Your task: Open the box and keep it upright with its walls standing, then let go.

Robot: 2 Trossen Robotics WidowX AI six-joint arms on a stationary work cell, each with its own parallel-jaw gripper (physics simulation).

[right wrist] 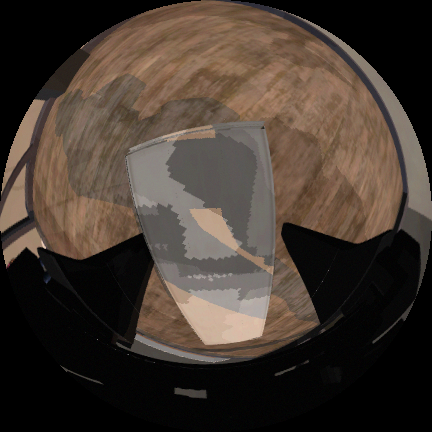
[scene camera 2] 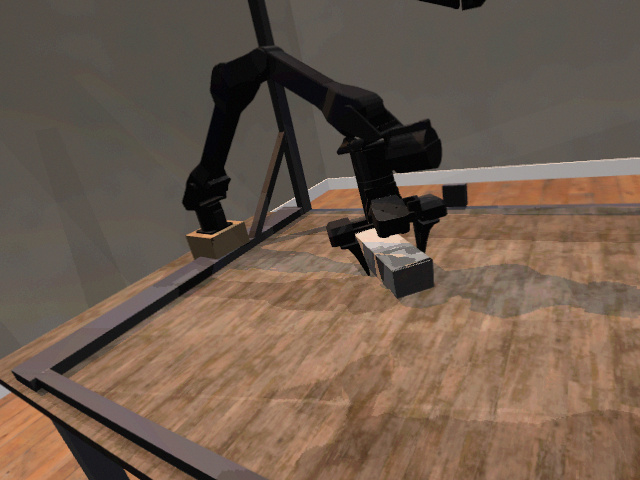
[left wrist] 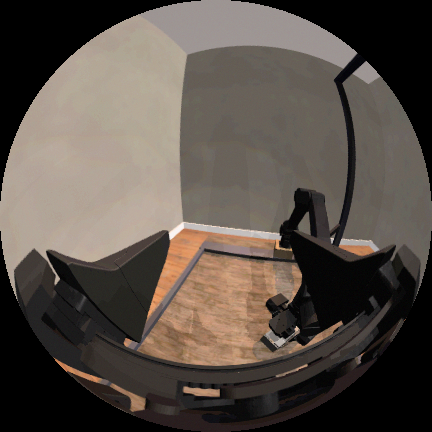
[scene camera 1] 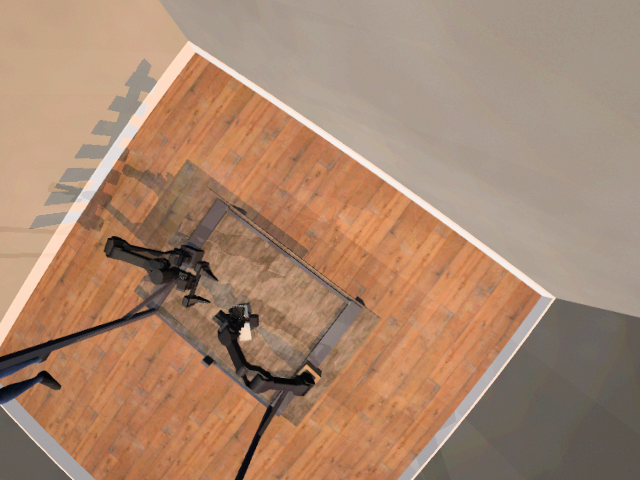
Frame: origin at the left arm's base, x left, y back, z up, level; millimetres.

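Seen in the pictures: left gripper, fingertip midpoint: [left wrist: 232,236] [scene camera 1: 214,292]; right gripper, fingertip midpoint: [right wrist: 222,232] [scene camera 1: 245,315]; left arm's base at its link origin: [scene camera 1: 186,256]; right arm's base at its link origin: [scene camera 2: 214,228] [left wrist: 284,244] [scene camera 1: 307,377].
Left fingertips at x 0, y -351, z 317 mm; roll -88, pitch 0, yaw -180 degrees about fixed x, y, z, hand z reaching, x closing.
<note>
Pixels of each thing's middle, then the offset from my left fingertips to it. Level surfaces: height alone.
- table at its surface level: dz -396 mm
- tan block at the middle of its body: [scene camera 2: 219,242] [right wrist: 342,320] [left wrist: 282,250] [scene camera 1: 308,374] dz -360, dx -345, dy -482 mm
- small black block at the middle of its body: [scene camera 2: 454,195] [scene camera 1: 207,361] dz -364, dx -509, dy +57 mm
- slanted brace at the middle of its body: [scene camera 2: 269,183] [scene camera 1: 277,404] dz -273, dx -504, dy -392 mm
A long, low grey-and-white box [scene camera 1: 246,331] [scene camera 2: 408,263] [left wrist: 275,342] [right wrist: 215,175] lies flat on the table [scene camera 2: 310,361]. Its top is flat and looks closed, with a thin seam along the far end in the right wrist view. My right gripper [scene camera 1: 238,316] [scene camera 2: 395,262] [right wrist: 222,232] is open and points down over the box, one finger at each long side. Nothing is held; in the right wrist view the left-hand finger overlaps the box's edge, and contact is unclear. My left gripper [scene camera 1: 212,290] [left wrist: 232,236] is open and empty, away from the box, at the left in scene camera 1.
A tan block [scene camera 1: 311,371] [scene camera 2: 222,245] sits at the right arm's base. A raised dark rail [scene camera 2: 129,312] borders the table. A small black block [scene camera 1: 207,361] [scene camera 2: 454,195] is at the table's edge. A slanted brace [scene camera 2: 267,183] joins a tall post near the right arm.
</note>
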